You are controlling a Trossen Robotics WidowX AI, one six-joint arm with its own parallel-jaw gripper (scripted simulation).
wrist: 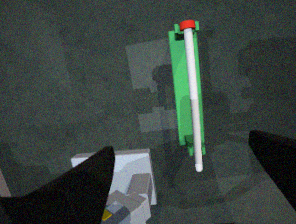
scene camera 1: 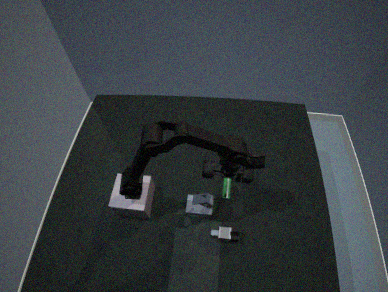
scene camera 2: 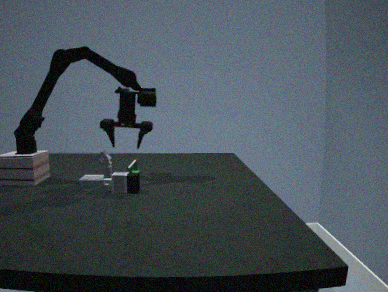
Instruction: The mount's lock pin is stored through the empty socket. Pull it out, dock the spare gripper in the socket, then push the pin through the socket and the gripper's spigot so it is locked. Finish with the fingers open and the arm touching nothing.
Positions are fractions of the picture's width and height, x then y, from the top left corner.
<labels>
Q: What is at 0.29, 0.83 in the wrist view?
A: My gripper.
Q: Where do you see a lock pin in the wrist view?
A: At 0.63, 0.12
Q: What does my gripper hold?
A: Nothing.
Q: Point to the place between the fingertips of my gripper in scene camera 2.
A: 0.32, 0.51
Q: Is my gripper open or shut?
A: Open.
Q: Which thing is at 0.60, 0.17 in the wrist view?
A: A green rest.
</labels>
